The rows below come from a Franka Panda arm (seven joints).
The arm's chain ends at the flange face. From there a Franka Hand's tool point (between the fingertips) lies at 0.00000 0.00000 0.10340 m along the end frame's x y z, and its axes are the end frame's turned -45 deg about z.
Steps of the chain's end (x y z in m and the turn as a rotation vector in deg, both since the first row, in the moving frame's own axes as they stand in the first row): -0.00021, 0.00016, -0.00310, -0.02, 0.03, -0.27; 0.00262, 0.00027, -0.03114, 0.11, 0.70, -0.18; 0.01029, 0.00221, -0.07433, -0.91, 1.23, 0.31; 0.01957, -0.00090, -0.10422, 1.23, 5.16, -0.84; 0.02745, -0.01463, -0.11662, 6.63, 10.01, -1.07
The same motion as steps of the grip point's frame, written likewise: -0.00025, 0.00003, -0.00310, -0.04, 0.01, -0.27; 0.00270, 0.00279, -0.03115, -0.42, 0.57, -0.18; 0.00611, 0.01157, -0.07437, -1.51, 0.23, 0.31; 0.02265, 0.01815, -0.10466, -2.78, 4.52, -0.84; 0.05087, 0.01315, -0.11888, -2.39, 11.77, -1.07
